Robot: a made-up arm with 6 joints.
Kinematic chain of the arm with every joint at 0, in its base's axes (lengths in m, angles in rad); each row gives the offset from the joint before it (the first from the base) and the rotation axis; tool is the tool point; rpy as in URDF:
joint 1: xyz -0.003 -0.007 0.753 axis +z
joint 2: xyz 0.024 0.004 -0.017 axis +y
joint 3: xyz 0.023 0 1.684 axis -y
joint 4: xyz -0.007 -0.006 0 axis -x
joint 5: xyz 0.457 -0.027 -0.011 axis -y
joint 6: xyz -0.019 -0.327 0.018 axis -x
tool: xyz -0.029 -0.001 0.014 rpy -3.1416 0 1.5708
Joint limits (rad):
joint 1: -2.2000..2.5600
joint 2: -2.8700..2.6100
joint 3: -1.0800..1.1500
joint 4: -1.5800..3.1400
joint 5: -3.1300..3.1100
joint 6: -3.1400..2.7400
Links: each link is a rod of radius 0.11 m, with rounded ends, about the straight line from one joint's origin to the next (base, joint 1, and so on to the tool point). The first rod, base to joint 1, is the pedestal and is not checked.
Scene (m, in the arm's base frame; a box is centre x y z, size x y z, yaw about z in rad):
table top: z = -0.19
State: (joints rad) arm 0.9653 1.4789 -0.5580 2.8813 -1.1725 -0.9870
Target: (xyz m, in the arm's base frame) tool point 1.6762 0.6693 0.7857
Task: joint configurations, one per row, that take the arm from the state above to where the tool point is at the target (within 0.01 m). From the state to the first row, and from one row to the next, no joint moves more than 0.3 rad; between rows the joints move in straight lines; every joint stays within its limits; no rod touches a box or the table.
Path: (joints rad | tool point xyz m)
1: 0.7080 1.4044 -0.4694 2.8039 -1.1710 -0.9884 | 1.0027 1.3249 0.5346
2: 0.4507 1.3299 -0.3809 2.7266 -1.1695 -0.9899 | 1.3825 1.0528 0.6506
3: 0.1934 1.2554 -0.2923 2.6492 -1.1680 -0.9913 | 1.6762 0.6694 0.7857

